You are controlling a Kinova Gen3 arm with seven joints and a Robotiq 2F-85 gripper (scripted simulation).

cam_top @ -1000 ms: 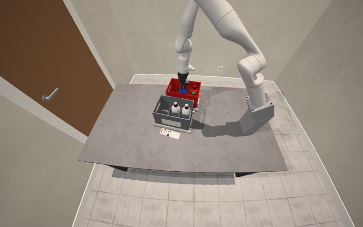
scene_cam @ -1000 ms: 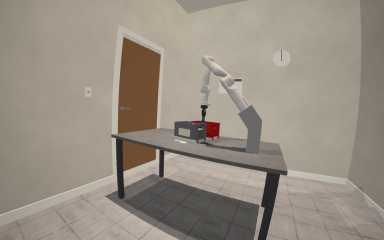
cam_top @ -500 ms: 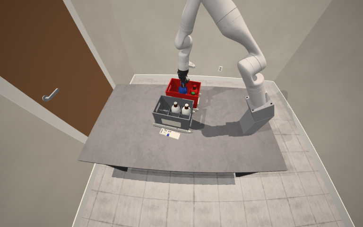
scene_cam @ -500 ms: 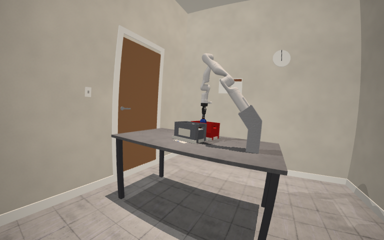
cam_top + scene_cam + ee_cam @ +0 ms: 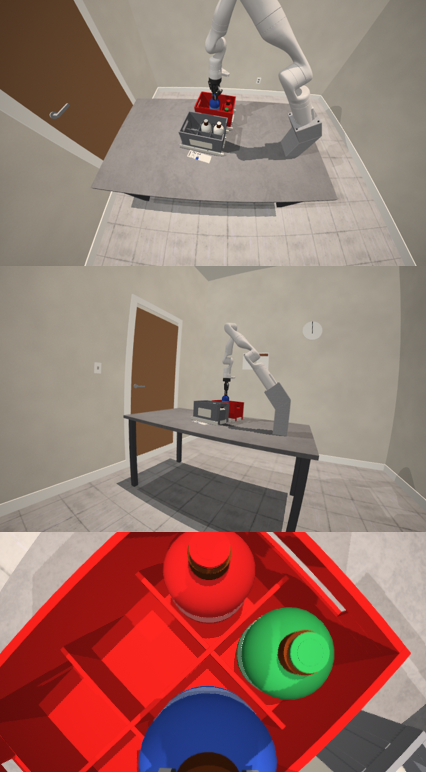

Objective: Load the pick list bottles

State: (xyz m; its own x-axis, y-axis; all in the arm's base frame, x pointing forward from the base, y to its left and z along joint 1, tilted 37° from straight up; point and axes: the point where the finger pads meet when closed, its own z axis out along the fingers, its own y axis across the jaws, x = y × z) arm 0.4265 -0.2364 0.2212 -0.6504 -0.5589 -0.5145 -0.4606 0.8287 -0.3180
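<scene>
Right now the blue-label bottle is 70 mm below my hand. From my hand the other things lie so: red crate (10 mm behind, 40 mm to the right, 180 mm below); green-label bottle (90 mm behind, 20 mm to the left, 180 mm below); red-label bottle (100 mm behind, 70 mm to the right, 180 mm below).
</scene>
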